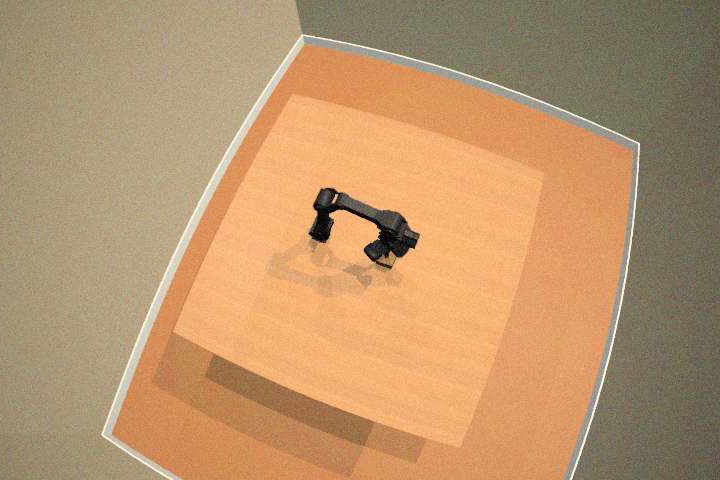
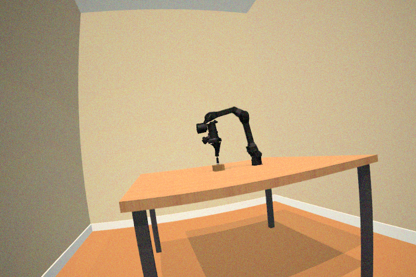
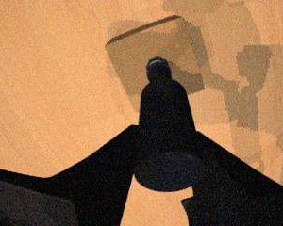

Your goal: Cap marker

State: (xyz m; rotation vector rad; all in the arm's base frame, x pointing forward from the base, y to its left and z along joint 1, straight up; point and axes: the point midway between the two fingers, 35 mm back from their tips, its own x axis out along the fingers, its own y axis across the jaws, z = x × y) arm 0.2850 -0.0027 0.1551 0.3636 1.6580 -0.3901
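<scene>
My gripper tip is 10 mm short of the marker, 10 mm to the left of it and 50 mm above it. The rest, counted from my gripper tip: tan holder block: 10 mm ahead, 10 mm to the right, 100 mm below; then dark cap: 10 mm ahead.
</scene>
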